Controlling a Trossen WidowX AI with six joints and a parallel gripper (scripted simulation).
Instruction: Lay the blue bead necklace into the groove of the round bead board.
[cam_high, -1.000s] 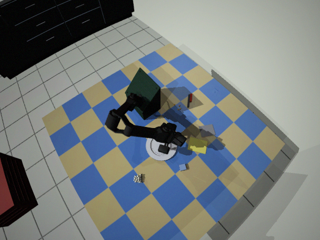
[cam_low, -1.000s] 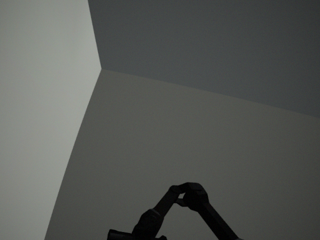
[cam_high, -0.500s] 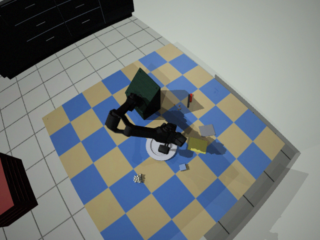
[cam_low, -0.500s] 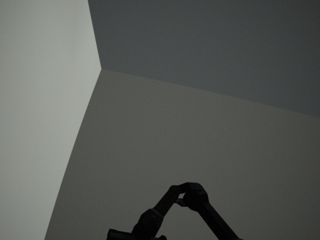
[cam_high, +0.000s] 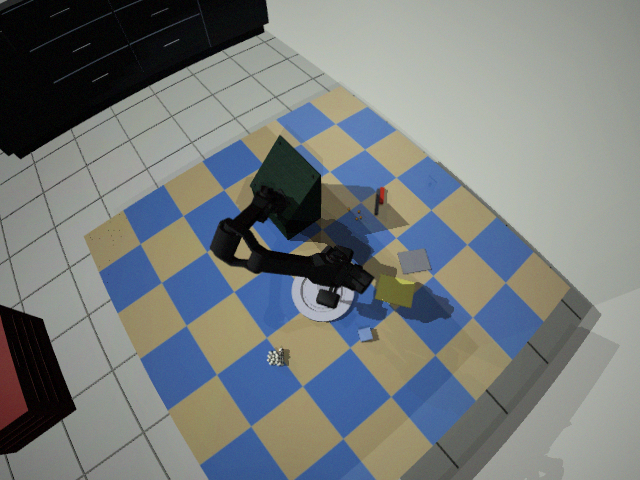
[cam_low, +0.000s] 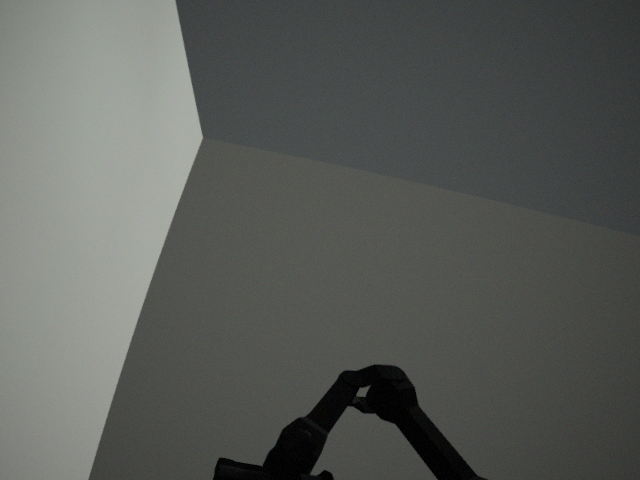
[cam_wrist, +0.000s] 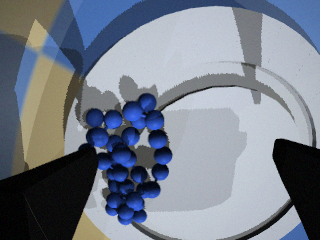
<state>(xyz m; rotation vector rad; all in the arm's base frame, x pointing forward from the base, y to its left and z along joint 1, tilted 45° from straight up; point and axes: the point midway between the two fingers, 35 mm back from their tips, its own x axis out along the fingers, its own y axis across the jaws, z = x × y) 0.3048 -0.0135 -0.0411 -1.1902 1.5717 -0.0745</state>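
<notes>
The round white bead board is 4 cm to the right of my gripper tip, 2 cm below it and 1 cm behind it. Also, from my gripper tip: small blue cube: 18 cm ahead, 2 cm below; grey square: 28 cm to the left, 7 cm ahead, 3 cm below; yellow pad: 16 cm to the left, 12 cm ahead, 3 cm below.
</notes>
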